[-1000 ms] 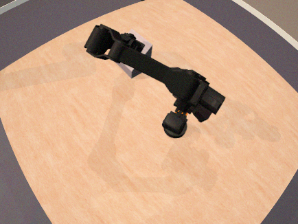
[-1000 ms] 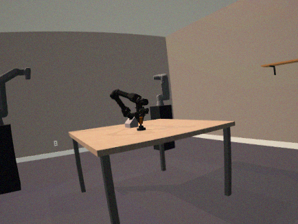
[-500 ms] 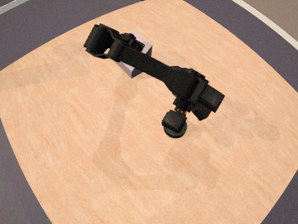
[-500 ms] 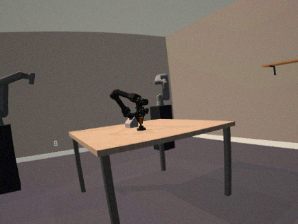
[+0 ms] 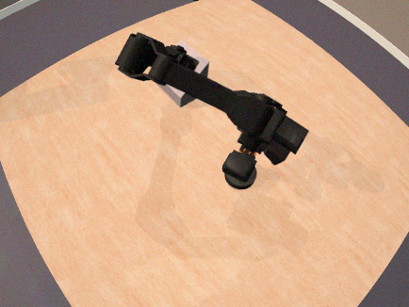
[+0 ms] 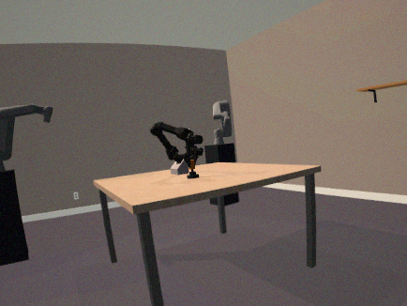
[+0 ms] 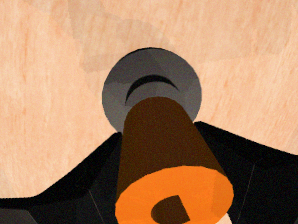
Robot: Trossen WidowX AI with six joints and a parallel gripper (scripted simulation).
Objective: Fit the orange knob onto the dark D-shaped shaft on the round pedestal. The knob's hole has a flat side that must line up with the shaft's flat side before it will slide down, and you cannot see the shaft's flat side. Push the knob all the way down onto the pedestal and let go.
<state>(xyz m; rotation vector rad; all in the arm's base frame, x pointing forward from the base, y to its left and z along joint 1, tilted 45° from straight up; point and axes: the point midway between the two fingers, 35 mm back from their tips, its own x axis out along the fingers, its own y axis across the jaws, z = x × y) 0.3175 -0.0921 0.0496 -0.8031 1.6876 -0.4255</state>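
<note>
The round pedestal is 40 mm below my gripper tip. Round my gripper tip: orange knob: 20 mm above.
</note>
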